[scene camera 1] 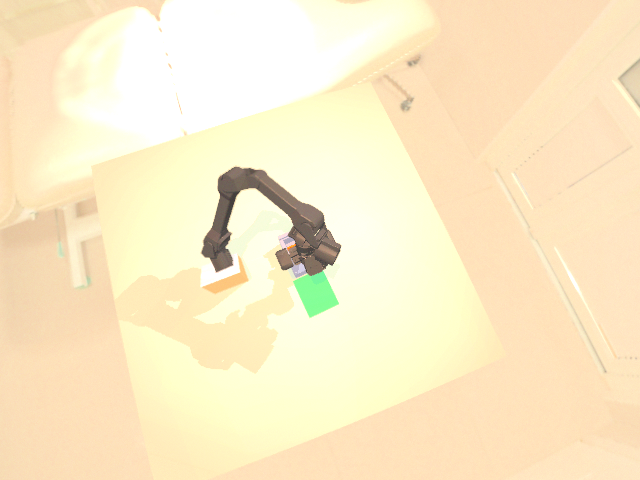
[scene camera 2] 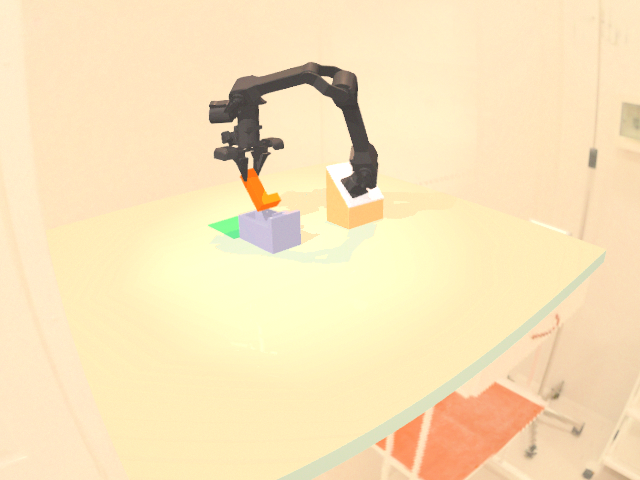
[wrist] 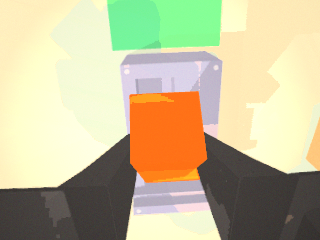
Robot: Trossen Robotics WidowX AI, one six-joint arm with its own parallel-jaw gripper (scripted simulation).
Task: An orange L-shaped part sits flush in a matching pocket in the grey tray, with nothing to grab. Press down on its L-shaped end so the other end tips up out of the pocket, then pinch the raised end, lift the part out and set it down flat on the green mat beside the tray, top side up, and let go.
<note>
My gripper [scene camera 2: 250, 180] holds an orange L-shaped part [scene camera 2: 259, 197]. I also see a green mat [scene camera 1: 317, 296].
The orange L-shaped part is seen too in the wrist view [wrist: 167, 143]. My gripper also shows in scene camera 1 [scene camera 1: 306, 256] and in the wrist view [wrist: 164, 140].
</note>
